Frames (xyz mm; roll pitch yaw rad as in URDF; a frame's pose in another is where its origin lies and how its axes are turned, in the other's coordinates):
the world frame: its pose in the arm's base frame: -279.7 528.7 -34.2 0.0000 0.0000 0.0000
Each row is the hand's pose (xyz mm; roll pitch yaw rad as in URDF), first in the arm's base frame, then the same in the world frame.
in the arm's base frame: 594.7 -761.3 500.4 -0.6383 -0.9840 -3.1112
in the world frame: 874.4 -1290.0 534.6 -0.6383 -0.9840 -3.1112
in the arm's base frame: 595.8 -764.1 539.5 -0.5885 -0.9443 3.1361
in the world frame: 875.5 -1292.8 573.7 -0.5885 -0.9443 3.1361
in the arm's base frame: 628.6 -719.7 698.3 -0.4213 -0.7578 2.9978
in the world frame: 908.3 -1248.4 732.5 -0.4213 -0.7578 2.9978
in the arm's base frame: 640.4 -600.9 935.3 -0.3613 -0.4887 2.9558
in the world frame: 920.1 -1129.6 969.5 -0.3613 -0.4887 2.9558
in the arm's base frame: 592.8 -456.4 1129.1 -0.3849 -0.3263 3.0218
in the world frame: 872.5 -985.1 1163.3 -0.3849 -0.3263 3.0218
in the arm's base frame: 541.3 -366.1 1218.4 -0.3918 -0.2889 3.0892
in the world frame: 821.0 -894.8 1252.6 -0.3918 -0.2889 3.0892
